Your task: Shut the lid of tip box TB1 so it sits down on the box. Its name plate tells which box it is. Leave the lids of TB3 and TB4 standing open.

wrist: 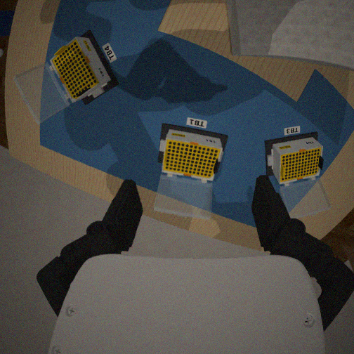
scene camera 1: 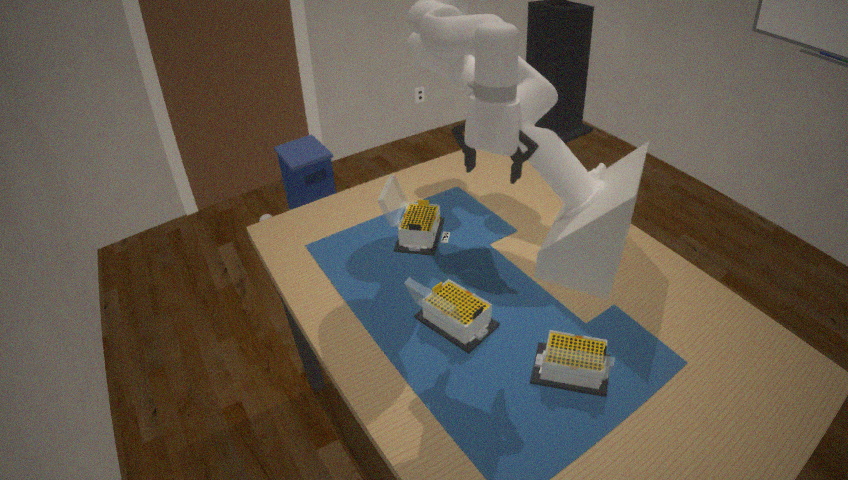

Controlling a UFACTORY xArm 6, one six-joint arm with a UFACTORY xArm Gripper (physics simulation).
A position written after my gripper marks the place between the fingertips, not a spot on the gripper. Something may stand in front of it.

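Observation:
There is a blue mat (scene camera 1: 484, 400) that I can see, and the mat appears in the wrist view (wrist: 162, 78) too. I also see my own gripper (scene camera 1: 492, 175).

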